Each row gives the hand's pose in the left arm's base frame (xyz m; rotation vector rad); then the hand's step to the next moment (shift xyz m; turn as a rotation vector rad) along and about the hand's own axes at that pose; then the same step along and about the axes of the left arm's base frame.
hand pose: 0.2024 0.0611 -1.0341 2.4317 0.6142 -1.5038
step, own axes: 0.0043 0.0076 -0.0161 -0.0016 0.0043 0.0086
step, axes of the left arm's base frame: 0.0180 0.0006 0.0032 -0.0055 -0.0076 -0.0026
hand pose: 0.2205 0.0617 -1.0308 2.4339 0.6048 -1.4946
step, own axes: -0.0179 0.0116 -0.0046 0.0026 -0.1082 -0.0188
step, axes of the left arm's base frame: 0.0018 -0.0126 0.0177 -0.0331 0.1044 0.0091
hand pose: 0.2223 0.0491 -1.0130 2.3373 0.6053 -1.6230
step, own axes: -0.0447 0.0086 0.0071 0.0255 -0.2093 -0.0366
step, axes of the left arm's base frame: -0.0154 -0.0196 0.0387 -0.0576 0.2061 -0.0014
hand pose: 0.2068 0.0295 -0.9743 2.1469 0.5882 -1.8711
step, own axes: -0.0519 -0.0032 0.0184 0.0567 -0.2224 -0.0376
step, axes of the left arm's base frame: -0.0231 -0.0126 0.0485 -0.0594 0.2227 -0.0308
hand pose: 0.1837 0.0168 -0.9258 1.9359 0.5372 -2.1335
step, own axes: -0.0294 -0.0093 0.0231 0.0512 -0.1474 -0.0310
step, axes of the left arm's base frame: -0.0214 -0.0034 0.0319 -0.0354 0.1513 -0.0343
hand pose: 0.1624 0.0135 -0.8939 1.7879 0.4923 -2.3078
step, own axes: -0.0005 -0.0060 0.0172 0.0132 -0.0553 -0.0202
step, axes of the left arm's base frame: -0.0175 -0.0007 0.0052 -0.0040 0.0595 -0.0090
